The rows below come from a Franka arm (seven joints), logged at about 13 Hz.
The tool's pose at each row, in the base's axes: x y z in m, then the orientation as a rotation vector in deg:
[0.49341, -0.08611, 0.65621, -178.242, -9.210, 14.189]
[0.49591, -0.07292, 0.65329, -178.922, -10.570, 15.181]
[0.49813, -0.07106, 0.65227, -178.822, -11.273, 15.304]
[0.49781, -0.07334, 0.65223, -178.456, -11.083, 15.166]
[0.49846, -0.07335, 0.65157, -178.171, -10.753, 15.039]
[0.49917, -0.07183, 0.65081, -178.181, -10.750, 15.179]
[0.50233, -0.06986, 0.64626, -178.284, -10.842, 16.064]
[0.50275, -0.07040, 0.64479, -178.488, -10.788, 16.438]
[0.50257, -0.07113, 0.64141, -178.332, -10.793, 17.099]
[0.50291, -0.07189, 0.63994, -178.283, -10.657, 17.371]
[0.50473, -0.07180, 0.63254, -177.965, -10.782, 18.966]
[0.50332, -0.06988, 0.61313, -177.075, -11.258, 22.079]
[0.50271, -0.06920, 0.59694, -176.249, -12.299, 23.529]
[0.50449, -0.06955, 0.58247, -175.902, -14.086, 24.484]
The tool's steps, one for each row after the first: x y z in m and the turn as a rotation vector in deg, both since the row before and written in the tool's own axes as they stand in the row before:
[0.00428, -0.01279, 0.00260, -0.864, -0.645, -0.769]
[0.00256, -0.00158, 0.00062, 0.013, -0.081, -0.453]
[-0.00059, 0.00222, 0.00011, 0.390, 0.092, 0.073]
[0.00075, 0.00010, 0.00054, 0.325, 0.086, 0.172]
[0.00100, -0.00141, 0.00064, -0.016, -0.090, 0.005]
[0.00409, -0.00147, 0.00396, -0.155, -0.568, -0.035]
[0.00061, 0.00062, 0.00137, -0.214, -0.239, 0.064]
[0.00035, 0.00077, 0.00336, 0.118, -0.423, -0.016]
[0.00052, 0.00083, 0.00138, 0.049, -0.173, 0.082]
[0.00320, 0.00028, 0.00691, 0.199, -1.024, -0.101]
[0.00292, -0.00159, 0.01927, 0.582, -2.013, -0.377]
[0.00344, -0.00016, 0.01585, 0.536, -0.960, -0.756]
[0.00540, 0.00129, 0.01349, -0.026, -0.649, -1.153]

